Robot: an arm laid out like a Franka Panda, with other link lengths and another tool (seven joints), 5 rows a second.
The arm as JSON. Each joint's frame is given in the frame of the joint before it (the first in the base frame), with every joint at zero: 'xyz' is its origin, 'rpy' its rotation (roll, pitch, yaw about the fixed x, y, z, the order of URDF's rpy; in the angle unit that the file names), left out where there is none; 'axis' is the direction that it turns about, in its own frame. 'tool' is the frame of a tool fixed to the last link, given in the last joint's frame.
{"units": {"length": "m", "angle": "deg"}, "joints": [
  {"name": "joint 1", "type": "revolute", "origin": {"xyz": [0.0, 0.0, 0.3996]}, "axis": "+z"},
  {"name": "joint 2", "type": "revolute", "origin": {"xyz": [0.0, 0.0, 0.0], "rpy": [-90.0, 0.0, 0.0]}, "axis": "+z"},
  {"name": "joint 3", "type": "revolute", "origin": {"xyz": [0.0, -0.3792, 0.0], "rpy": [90.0, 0.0, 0.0]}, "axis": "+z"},
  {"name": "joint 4", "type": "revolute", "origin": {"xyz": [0.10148, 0.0, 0.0], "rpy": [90.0, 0.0, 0.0]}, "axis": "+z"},
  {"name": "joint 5", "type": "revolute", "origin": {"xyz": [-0.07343, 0.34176, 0.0], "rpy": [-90.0, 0.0, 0.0]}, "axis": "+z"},
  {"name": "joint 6", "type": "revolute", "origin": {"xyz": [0.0, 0.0, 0.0], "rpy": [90.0, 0.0, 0.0]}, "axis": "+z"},
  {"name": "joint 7", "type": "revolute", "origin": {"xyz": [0.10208, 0.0, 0.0], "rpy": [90.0, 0.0, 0.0]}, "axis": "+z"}
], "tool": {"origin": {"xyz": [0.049, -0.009, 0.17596], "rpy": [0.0, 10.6, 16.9]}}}
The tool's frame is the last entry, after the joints.
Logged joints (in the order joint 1, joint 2, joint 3, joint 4, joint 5, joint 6, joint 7), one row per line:
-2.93, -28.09, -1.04, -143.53, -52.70, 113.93, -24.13
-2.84, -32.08, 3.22, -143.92, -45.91, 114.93, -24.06
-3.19, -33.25, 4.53, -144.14, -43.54, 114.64, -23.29
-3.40, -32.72, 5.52, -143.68, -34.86, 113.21, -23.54
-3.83, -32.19, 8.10, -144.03, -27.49, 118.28, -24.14
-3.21, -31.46, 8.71, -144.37, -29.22, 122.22, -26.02
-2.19, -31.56, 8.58, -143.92, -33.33, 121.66, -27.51
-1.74, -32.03, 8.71, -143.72, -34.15, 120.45, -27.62
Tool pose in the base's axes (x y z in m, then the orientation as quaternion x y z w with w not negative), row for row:
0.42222, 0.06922, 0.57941, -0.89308, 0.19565, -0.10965, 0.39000
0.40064, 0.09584, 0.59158, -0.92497, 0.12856, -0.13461, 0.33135
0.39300, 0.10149, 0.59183, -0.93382, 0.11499, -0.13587, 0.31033
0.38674, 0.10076, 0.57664, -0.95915, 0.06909, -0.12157, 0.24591
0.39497, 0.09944, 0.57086, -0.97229, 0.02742, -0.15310, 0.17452
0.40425, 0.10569, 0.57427, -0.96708, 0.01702, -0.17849, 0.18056
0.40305, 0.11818, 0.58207, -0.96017, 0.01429, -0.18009, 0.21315
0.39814, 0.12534, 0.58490, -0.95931, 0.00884, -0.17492, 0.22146
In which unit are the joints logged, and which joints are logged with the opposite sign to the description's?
The joints are logged in degrees. Opposite sign: joint 5.
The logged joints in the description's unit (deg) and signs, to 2 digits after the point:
-2.93, -28.09, -1.04, -143.53, 52.70, 113.93, -24.13
-2.84, -32.08, 3.22, -143.92, 45.91, 114.93, -24.06
-3.19, -33.25, 4.53, -144.14, 43.54, 114.64, -23.29
-3.40, -32.72, 5.52, -143.68, 34.86, 113.21, -23.54
-3.83, -32.19, 8.10, -144.03, 27.49, 118.28, -24.14
-3.21, -31.46, 8.71, -144.37, 29.22, 122.22, -26.02
-2.19, -31.56, 8.58, -143.92, 33.33, 121.66, -27.51
-1.74, -32.03, 8.71, -143.72, 34.15, 120.45, -27.62

